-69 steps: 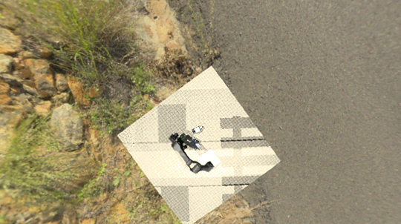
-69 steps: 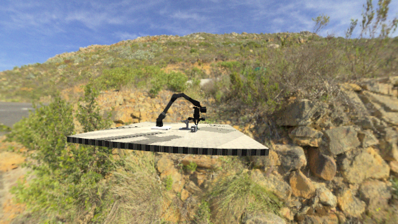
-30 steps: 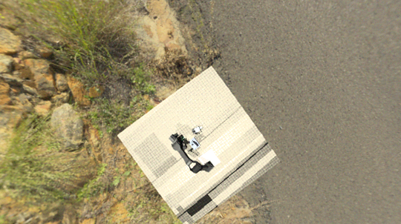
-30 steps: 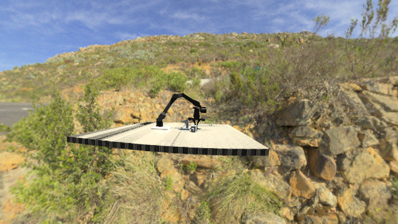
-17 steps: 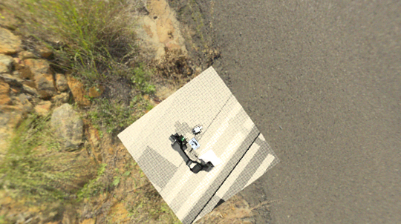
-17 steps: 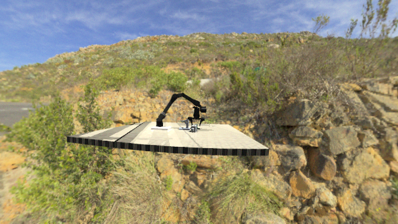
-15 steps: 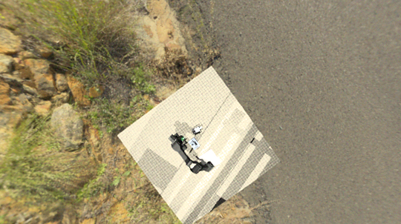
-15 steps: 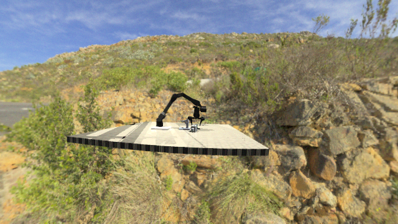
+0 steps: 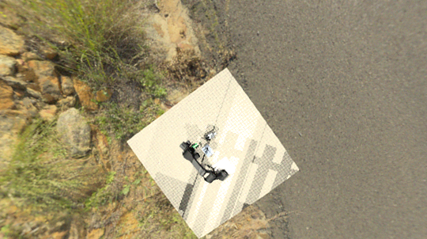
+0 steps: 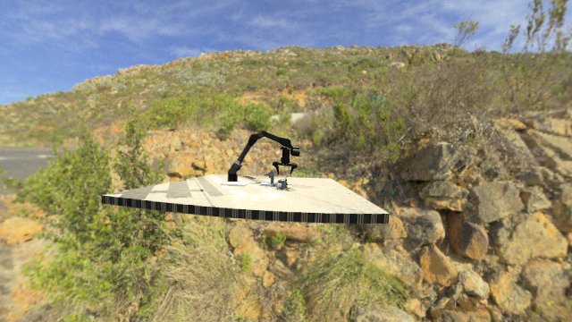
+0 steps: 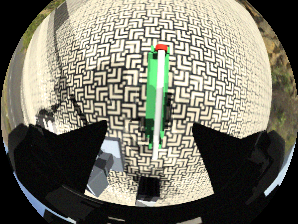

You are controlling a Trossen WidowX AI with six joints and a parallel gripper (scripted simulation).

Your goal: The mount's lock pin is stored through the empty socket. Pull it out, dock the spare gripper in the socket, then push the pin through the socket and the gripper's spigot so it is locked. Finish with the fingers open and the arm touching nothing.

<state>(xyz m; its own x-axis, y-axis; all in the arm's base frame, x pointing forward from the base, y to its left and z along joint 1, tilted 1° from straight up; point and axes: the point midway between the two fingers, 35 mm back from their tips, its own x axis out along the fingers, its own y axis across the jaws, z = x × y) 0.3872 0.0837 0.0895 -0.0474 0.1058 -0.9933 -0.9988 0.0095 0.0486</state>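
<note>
Now: the green strip 10 mm ahead of my gripper tip, 20 mm to the left of it and 40 mm below it. Also, from my gripper tip: grey mount: 100 mm behind, 90 mm to the right, 20 mm below; spare gripper: 10 mm behind, 220 mm to the right, 40 mm below.
</note>
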